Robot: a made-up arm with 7 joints.
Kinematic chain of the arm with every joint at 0, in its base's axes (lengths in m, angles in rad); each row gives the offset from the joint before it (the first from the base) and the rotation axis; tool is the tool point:
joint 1: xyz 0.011 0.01 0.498 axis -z
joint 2: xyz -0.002 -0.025 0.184 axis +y
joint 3: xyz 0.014 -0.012 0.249 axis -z
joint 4: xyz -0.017 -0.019 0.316 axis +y
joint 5: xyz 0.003 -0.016 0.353 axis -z
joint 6: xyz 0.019 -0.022 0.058 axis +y
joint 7: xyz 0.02 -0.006 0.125 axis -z
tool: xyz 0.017 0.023 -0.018
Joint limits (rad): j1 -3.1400..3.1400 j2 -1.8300..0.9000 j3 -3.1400..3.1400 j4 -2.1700..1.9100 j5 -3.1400..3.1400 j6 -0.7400..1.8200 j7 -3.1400..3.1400
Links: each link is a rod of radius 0.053 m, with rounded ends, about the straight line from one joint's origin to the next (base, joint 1, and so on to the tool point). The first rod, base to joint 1, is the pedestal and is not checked.
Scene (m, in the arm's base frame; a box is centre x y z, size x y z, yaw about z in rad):
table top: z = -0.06
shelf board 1: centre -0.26 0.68 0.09 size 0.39 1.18 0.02 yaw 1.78
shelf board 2: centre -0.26 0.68 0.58 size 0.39 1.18 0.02 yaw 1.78
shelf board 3: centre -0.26 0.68 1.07 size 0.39 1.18 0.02 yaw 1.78
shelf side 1: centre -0.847 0.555 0.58 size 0.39 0.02 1 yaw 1.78
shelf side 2: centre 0.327 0.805 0.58 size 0.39 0.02 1 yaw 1.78
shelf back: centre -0.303 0.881 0.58 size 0.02 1.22 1 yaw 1.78
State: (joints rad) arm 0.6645 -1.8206 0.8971 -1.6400 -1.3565 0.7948 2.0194
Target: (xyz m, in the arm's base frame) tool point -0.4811 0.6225 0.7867
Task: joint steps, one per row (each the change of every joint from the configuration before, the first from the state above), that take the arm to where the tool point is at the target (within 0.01 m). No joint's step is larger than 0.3 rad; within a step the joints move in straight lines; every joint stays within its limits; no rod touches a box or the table.
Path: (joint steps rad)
1: -0.1138 -0.0047 -0.1550 -0.2650 -0.0973 0.0112 -0.0121
2: -0.1138 -0.0047 -0.1551 -0.2650 -0.0974 0.0111 -0.0120
3: -0.2489 0.2078 0.2093 0.0000 -0.1141 0.1098 -0.0369
4: -0.2488 0.2078 0.2093 0.0000 -0.1141 0.1097 -0.0369
5: -0.2488 0.2078 0.2093 0.0000 -0.1142 0.1098 -0.0369
6: 0.2117 -0.0284 -0.0043 0.2148 0.1701 -0.0805 0.0367
7: 0.2116 -0.0284 -0.0043 0.2147 0.1701 -0.0806 0.0367
8: 0.2117 -0.0284 -0.0043 0.2148 0.1700 -0.0805 0.0367

